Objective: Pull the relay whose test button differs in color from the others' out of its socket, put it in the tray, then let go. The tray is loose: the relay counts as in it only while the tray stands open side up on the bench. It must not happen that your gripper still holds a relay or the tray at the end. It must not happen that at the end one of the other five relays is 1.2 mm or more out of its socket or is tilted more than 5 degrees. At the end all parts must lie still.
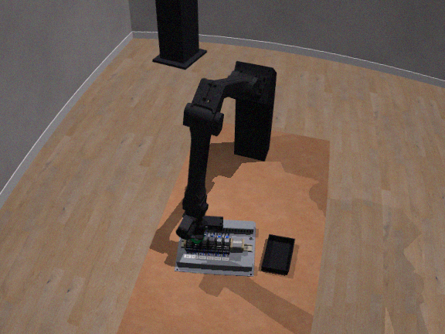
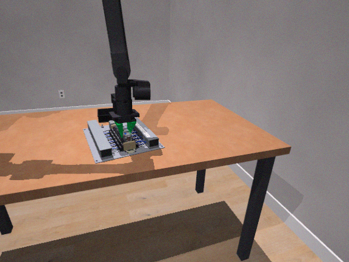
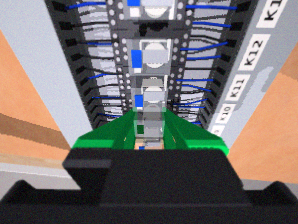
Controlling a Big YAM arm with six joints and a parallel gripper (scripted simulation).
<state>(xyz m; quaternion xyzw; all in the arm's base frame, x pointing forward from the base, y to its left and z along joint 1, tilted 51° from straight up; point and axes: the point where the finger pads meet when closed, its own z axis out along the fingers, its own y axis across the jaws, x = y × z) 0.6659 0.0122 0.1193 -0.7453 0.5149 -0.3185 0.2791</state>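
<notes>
My gripper is now right at the grey relay. The rest, counted from my hand: black tray (110 mm behind, 320 mm to the left, 30 mm below).
</notes>
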